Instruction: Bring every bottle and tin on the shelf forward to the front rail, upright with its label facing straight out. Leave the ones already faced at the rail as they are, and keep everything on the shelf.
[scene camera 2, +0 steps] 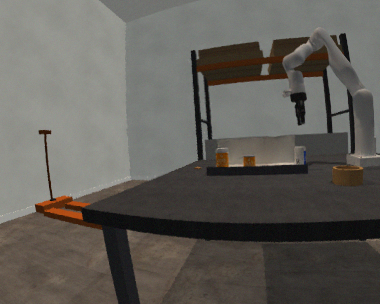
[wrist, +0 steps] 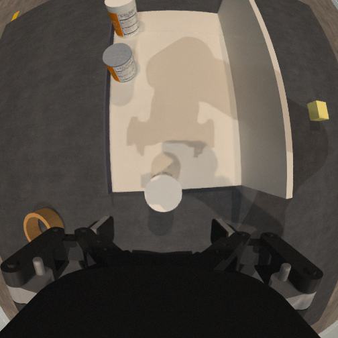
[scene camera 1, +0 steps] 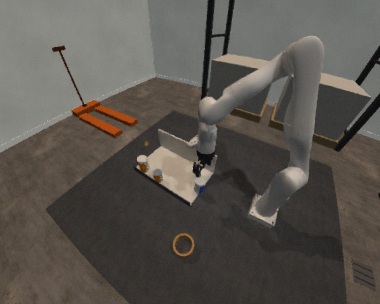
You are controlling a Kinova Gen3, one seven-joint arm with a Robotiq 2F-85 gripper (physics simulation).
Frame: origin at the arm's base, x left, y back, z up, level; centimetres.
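Seen in the pictures: gripper, fingertip midpoint: (scene camera 2: 301, 124) (scene camera 1: 203, 170); arm's base, link origin: (scene camera 2: 364, 155) (scene camera 1: 263, 208).
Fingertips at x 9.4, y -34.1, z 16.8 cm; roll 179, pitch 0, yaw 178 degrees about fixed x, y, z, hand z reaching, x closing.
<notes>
Offsets run from my fingertips to a thing's top centre.
An orange bottle with a white cap @[dz -9.2, dx +8.8, dy -38.0 cm] (scene camera 1: 142, 164) (scene camera 2: 222, 158) (wrist: 123, 19) and a low grey-lidded tin @[dz -13.1, dx +8.5, dy -25.4 cm] (scene camera 1: 158, 176) (scene camera 2: 249, 161) (wrist: 120, 62) stand upright close to the front rail @[dz -17.5, dx +11.6, dy -22.3 cm] (scene camera 2: 257, 170) (wrist: 108, 140), orange faces outward. A white-and-blue bottle @[dz -10.5, dx -0.1, dy -1.2 cm] (scene camera 1: 200, 186) (scene camera 2: 300, 155) (wrist: 163, 193) stands upright near the shelf's right end, set back from the rail. Its blue part shows on the right side in scene camera 2. My gripper (scene camera 1: 197, 171) (scene camera 2: 300, 123) (wrist: 162, 229) is open and empty, above the shelf, higher than this bottle. In the wrist view the bottle's cap lies just ahead of the fingertips.
The shelf's back panel (wrist: 260, 100) rises along the rear edge. A yellow block (wrist: 318, 111) lies behind it. An orange-brown ring @[dz -16.5, dx +28.8, dy +10.0 cm] (scene camera 1: 174, 245) (scene camera 2: 347, 176) (wrist: 54, 220) lies on the table in front. A small orange piece @[dz -20.7, dx -9.8, dy -57.8 cm] (scene camera 1: 146, 143) (scene camera 2: 198, 168) lies left of the shelf.
</notes>
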